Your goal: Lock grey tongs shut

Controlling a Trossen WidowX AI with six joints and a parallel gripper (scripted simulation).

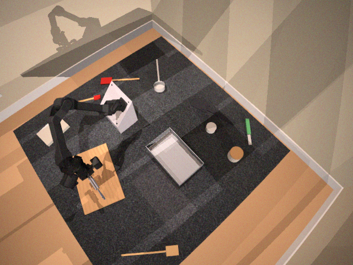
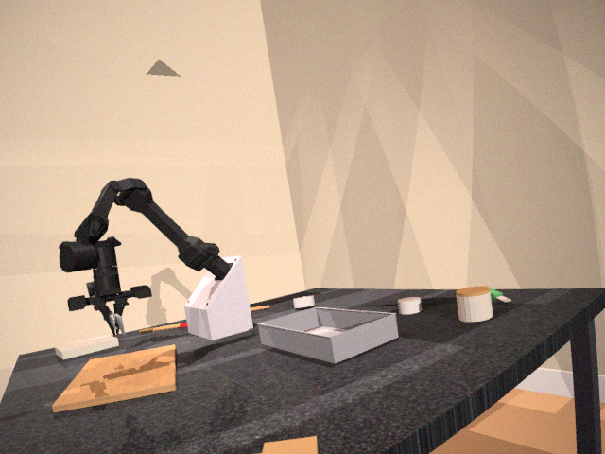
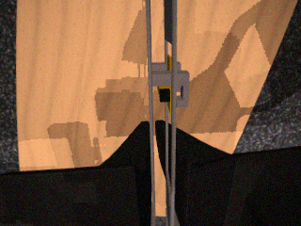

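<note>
Right now the yellow lock piece is 40 mm behind my gripper tip and 40 mm above it. Round my gripper tip: wooden board: 10 mm behind, 90 mm below; white block: 450 mm behind, 40 mm to the right, 90 mm below; grey roasting tin: 210 mm ahead, 430 mm to the left, 70 mm below.
</note>
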